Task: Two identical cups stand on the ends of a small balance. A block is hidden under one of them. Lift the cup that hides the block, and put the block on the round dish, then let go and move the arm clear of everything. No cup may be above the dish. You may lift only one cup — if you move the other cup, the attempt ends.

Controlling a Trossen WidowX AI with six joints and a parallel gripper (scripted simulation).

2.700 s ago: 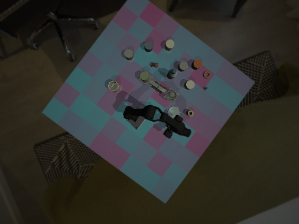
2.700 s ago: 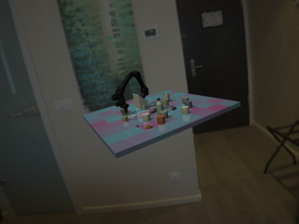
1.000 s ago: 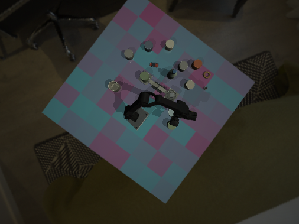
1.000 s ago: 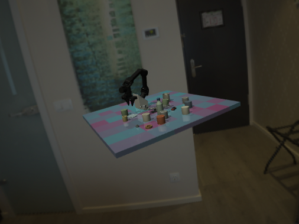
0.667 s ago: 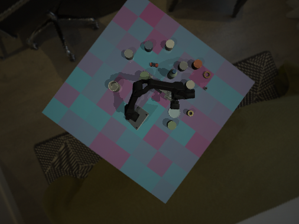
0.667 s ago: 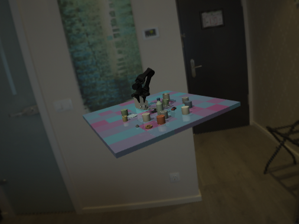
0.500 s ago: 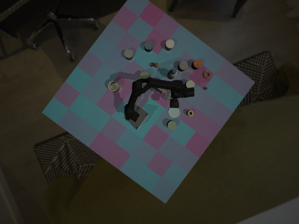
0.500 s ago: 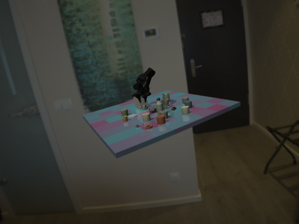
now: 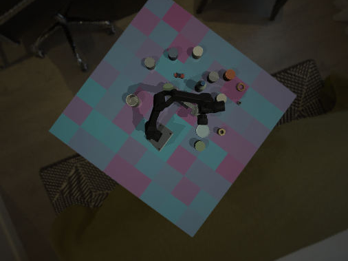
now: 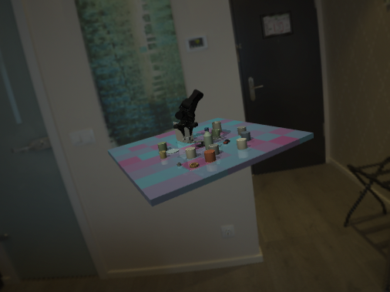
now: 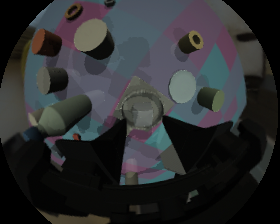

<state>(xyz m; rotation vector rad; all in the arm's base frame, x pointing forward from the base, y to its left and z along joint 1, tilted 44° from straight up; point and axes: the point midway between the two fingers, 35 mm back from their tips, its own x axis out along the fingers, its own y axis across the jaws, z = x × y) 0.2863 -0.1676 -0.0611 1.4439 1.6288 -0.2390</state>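
Now: gripper tip 110 mm above the pale round dish, 100 mm to the left of it and 100 mm past it. The rest, counted from my gripper tip: cup 210 mm behind, 150 mm to the right, 70 mm below; bottle 150 mm ahead, 80 mm to the left; balance 120 mm to the left, 70 mm below, 10 mm ahead.
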